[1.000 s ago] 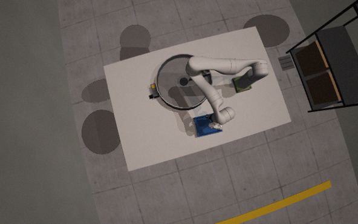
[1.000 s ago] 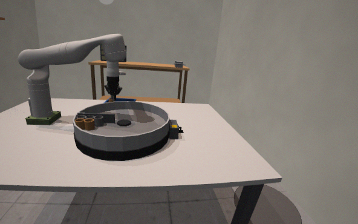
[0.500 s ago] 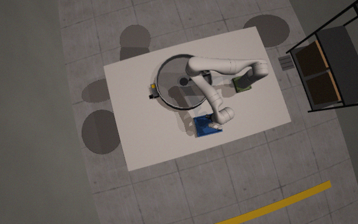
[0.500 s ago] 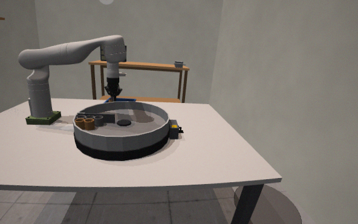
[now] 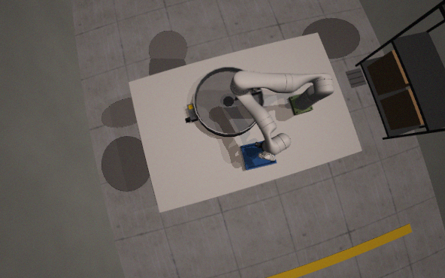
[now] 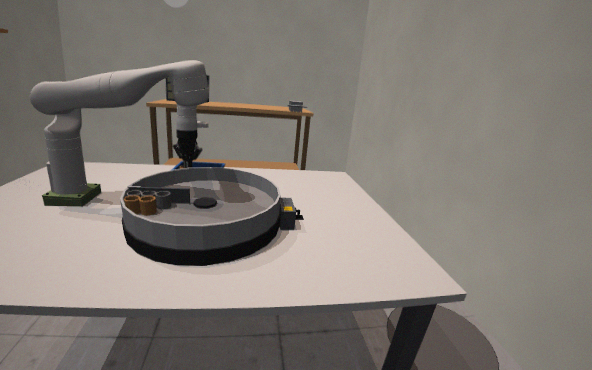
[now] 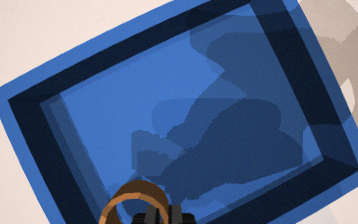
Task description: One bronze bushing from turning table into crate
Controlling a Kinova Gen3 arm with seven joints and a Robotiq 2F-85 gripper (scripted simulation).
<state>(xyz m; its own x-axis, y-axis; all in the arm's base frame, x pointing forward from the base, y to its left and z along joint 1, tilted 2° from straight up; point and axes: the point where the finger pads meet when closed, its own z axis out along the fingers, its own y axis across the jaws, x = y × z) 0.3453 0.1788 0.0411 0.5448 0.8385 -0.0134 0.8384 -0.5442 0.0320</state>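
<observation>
Now: hand 40 mm short of the blue crate, 30 mm to the right of it and 40 mm above it. Also, from my hand: round grey turning table: 100 mm ahead, 340 mm to the right, 10 mm below.
</observation>
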